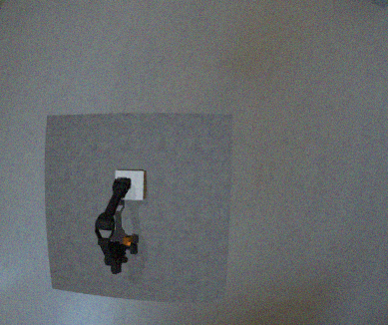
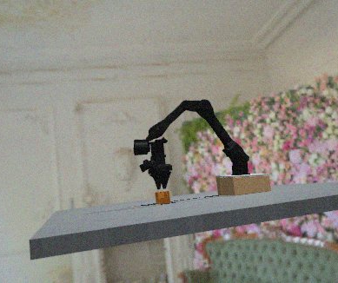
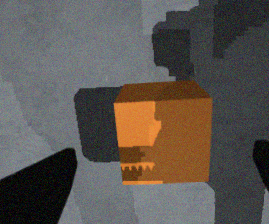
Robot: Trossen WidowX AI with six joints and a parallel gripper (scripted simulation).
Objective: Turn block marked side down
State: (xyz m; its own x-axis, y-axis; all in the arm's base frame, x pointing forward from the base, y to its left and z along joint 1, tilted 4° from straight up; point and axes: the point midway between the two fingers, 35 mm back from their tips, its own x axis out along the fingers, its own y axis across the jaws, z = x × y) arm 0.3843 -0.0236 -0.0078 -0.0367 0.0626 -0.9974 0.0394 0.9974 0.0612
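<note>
The orange block lies 1 cm behind my gripper tip and 4 cm below it.
</note>
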